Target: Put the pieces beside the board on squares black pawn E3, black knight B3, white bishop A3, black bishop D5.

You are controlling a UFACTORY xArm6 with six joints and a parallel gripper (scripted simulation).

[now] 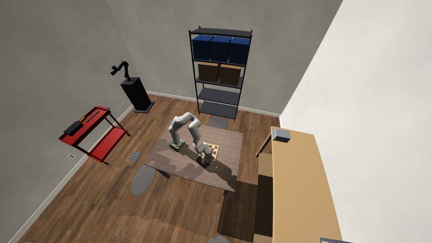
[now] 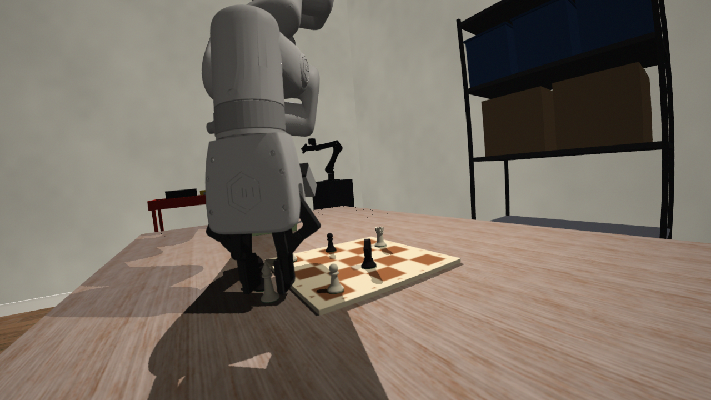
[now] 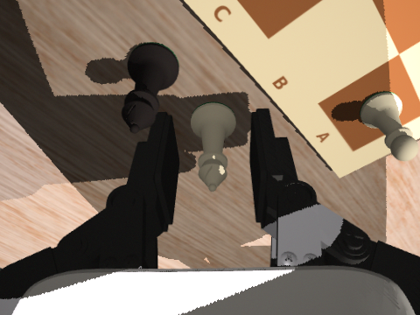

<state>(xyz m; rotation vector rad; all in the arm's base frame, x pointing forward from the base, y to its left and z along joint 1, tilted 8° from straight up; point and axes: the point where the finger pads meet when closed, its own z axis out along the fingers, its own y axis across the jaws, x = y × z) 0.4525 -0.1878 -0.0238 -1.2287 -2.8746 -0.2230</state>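
My gripper is now 1 cm above the white rook. Round my hand: black knight (4 cm behind, 1 cm to the left, 1 cm below); white pawn (6 cm to the left, 5 cm ahead, 1 cm below); tall white piece (10 cm behind, 8 cm to the left, 1 cm above).
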